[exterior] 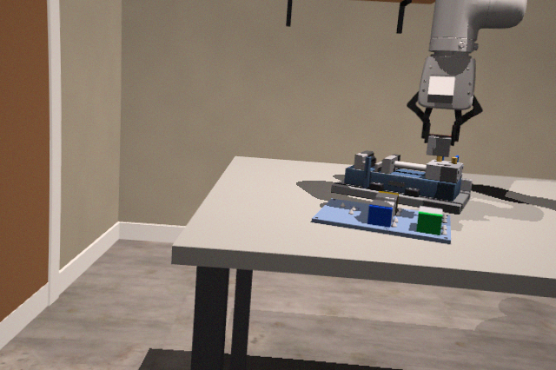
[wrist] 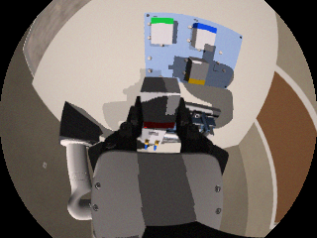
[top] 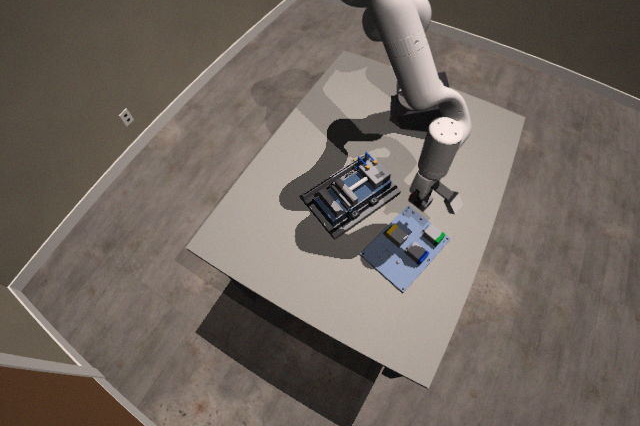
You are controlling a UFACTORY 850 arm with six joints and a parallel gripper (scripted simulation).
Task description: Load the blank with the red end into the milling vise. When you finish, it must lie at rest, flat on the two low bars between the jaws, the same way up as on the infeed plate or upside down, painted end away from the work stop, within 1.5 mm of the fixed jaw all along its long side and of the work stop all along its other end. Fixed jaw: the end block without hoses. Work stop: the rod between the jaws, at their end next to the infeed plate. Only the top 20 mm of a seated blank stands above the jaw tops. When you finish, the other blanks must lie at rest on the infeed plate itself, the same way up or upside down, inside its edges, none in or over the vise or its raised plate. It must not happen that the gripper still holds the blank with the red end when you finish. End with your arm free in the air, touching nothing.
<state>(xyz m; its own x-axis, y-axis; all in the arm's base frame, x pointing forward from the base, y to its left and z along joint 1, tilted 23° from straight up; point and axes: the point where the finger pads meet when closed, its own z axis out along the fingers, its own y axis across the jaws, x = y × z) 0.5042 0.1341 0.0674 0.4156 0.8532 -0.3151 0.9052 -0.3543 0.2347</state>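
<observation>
The red-ended blank lies 2 cm below my hand. The rest, counted from my hand: blue-ended blank: 16 cm below, 12 cm ahead, 4 cm to the left; green-ended blank: 16 cm below, 8 cm to the left, 4 cm ahead; yellow-ended blank: 16 cm below, 8 cm ahead, 4 cm to the right.
</observation>
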